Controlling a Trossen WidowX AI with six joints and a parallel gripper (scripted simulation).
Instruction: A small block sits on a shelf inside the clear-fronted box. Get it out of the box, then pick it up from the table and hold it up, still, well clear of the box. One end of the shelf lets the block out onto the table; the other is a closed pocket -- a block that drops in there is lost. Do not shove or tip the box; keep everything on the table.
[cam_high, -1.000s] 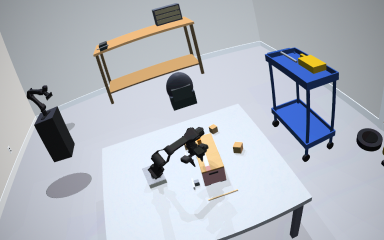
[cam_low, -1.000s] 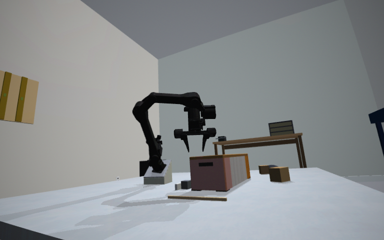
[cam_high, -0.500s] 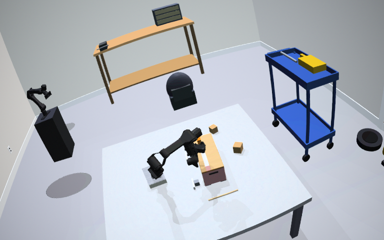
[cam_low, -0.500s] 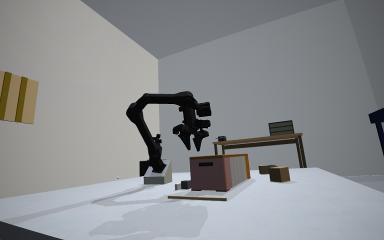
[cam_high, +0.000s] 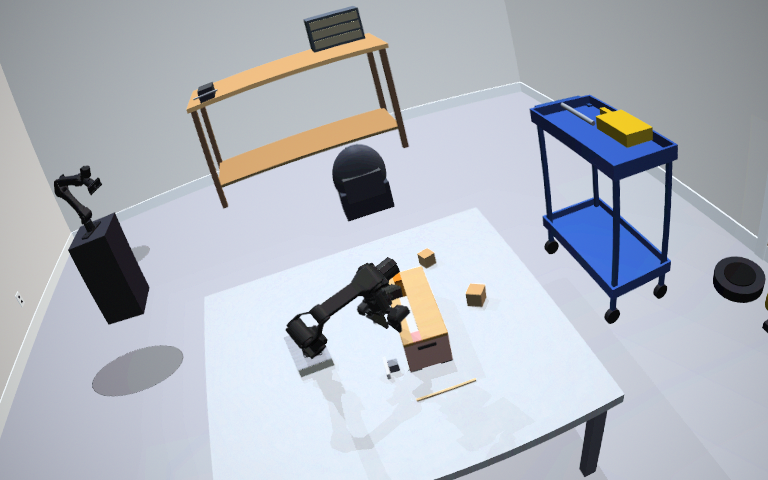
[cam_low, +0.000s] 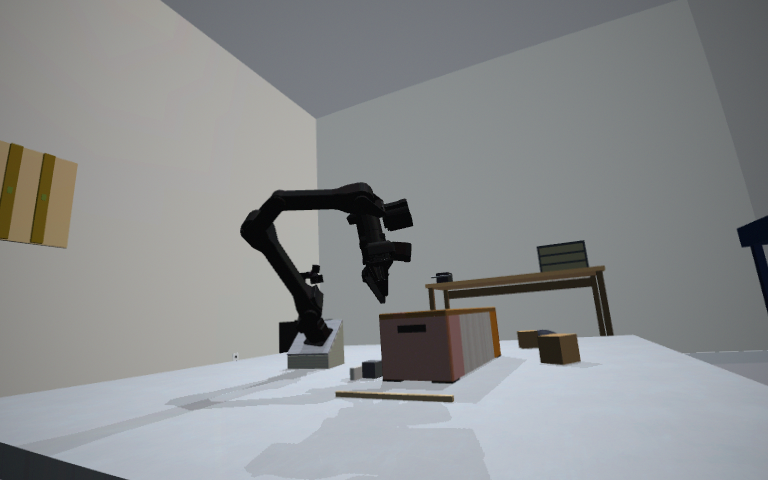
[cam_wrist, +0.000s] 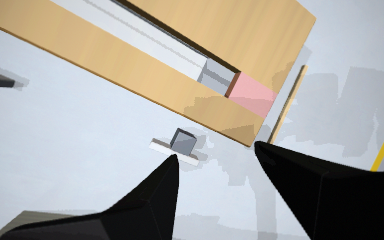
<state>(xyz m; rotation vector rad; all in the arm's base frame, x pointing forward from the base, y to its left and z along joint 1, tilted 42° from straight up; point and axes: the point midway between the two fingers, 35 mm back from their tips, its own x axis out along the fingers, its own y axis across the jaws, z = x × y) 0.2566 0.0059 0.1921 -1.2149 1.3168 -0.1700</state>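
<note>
Right now the grey block is 14 cm below my gripper tip, 3 cm behind it and 1 cm to the right of it. Also, from my gripper tip: thin wooden stick 18 cm to the right, 16 cm below, 10 cm ahead; box 14 cm to the left, 10 cm below, 5 cm ahead.
</note>
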